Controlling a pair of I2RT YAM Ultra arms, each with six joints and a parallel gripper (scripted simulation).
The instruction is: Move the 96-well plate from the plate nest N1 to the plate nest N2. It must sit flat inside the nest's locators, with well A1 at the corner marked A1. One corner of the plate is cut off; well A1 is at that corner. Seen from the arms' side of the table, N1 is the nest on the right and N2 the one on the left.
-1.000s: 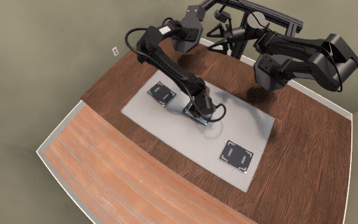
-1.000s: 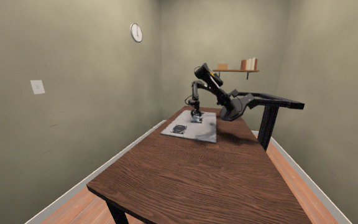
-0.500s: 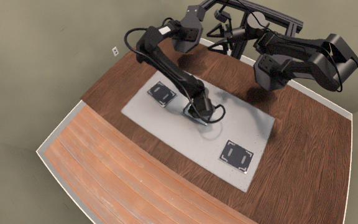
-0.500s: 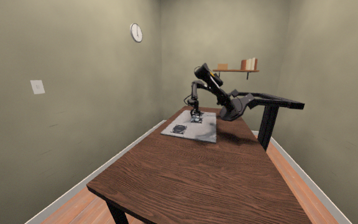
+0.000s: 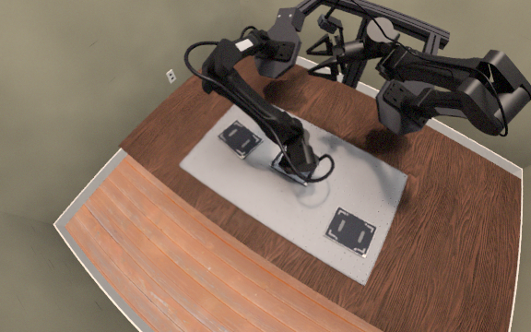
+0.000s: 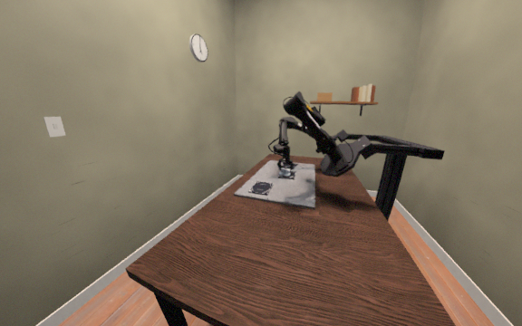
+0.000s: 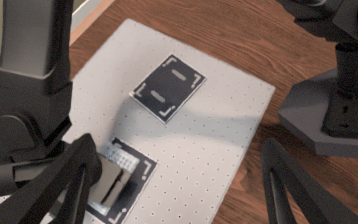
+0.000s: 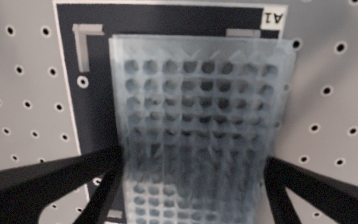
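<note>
My right hand is 2 cm past the black plate nest and 3 cm above it. Round my right hand: clear 96-well plate (1 cm below); white corner label (4 cm ahead, 7 cm to the left, 2 cm below).
</note>
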